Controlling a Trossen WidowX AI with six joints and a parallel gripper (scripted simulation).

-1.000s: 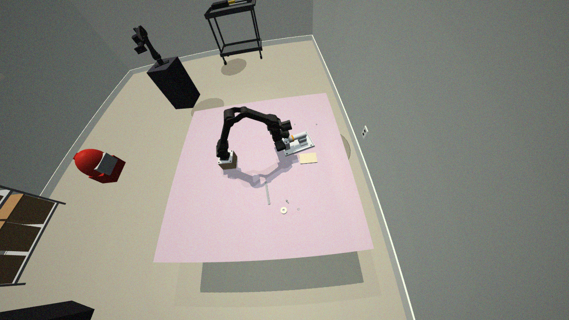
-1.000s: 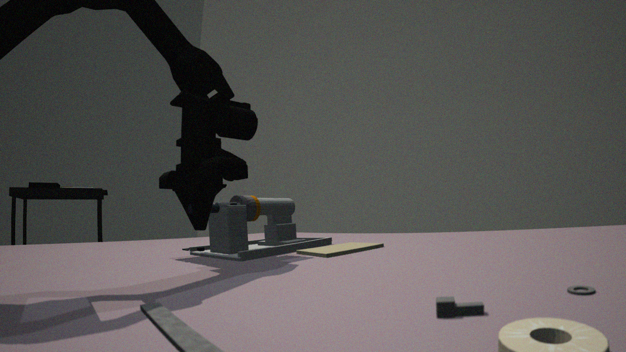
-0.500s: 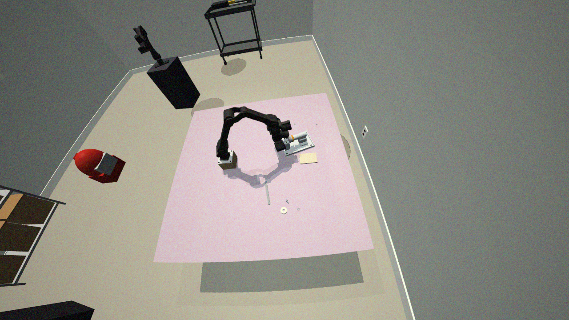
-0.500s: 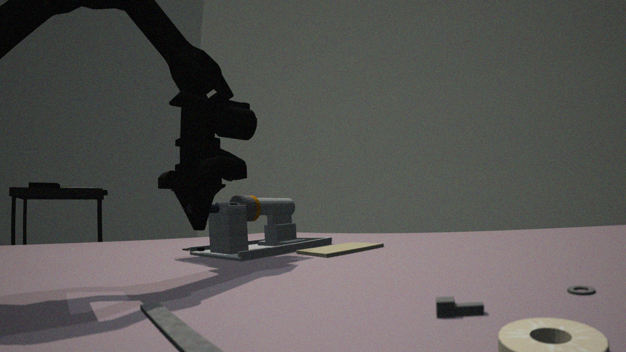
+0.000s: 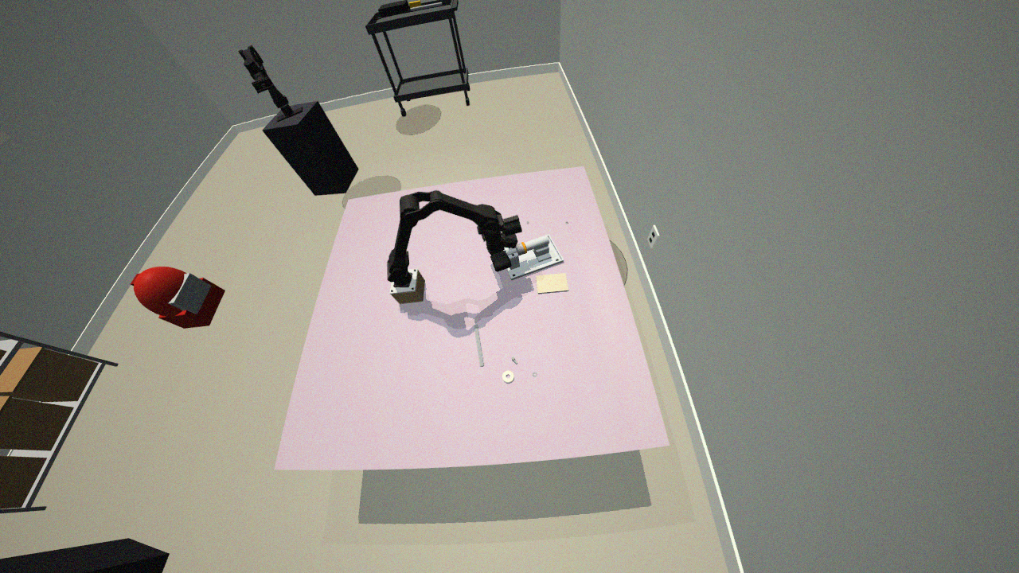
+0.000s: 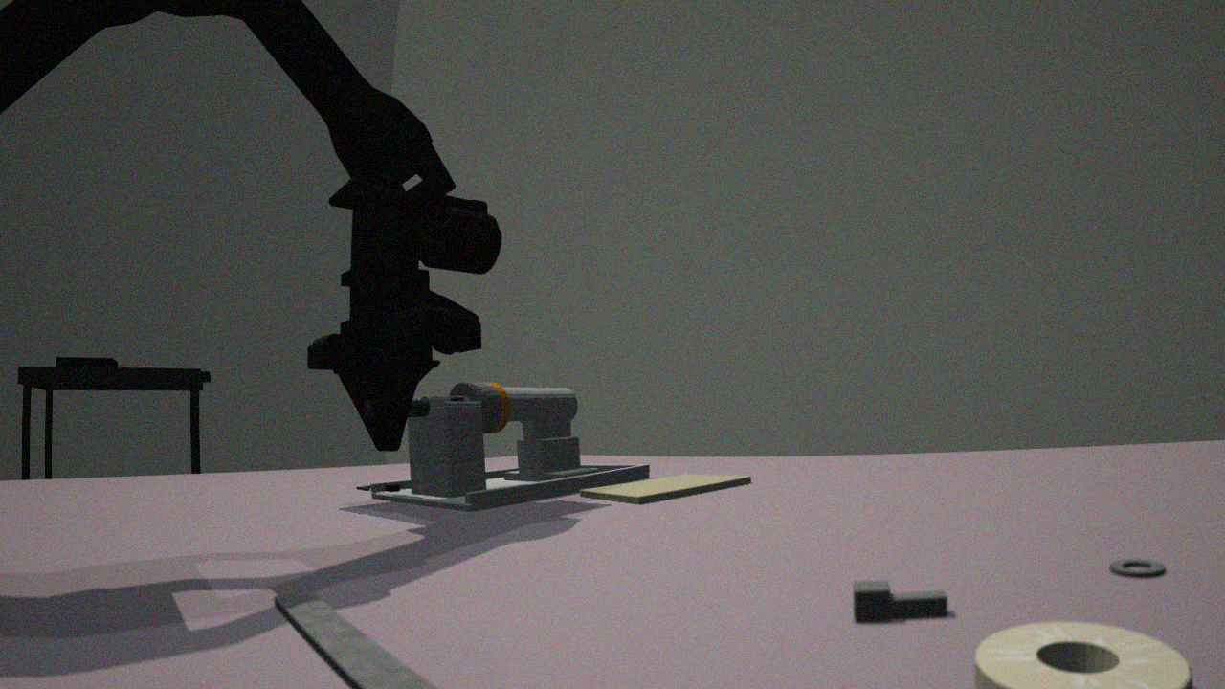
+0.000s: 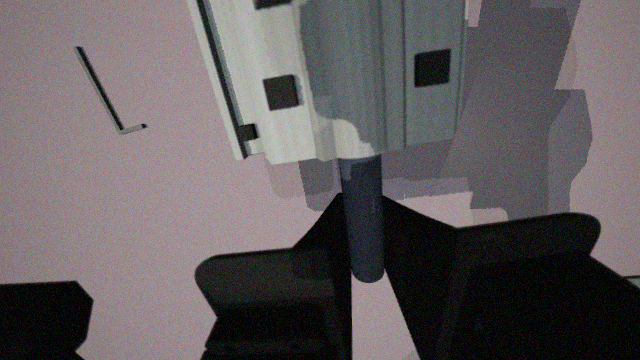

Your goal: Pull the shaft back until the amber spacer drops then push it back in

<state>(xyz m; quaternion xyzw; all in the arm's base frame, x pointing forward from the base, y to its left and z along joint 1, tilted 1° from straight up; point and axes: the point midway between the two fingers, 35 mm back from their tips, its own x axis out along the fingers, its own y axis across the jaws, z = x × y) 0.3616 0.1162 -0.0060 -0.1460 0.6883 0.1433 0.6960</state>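
My gripper tip is now 70 mm short of the dark blue shaft, 30 mm to the right of it and 30 mm below it. The rest, counted from my gripper tip: L-shaped key: 170 mm to the left, 40 mm below; then amber spacer: 100 mm ahead, 40 mm to the left, 30 mm above; then tan flat plate: 210 mm ahead, 70 mm to the right, 40 mm below.
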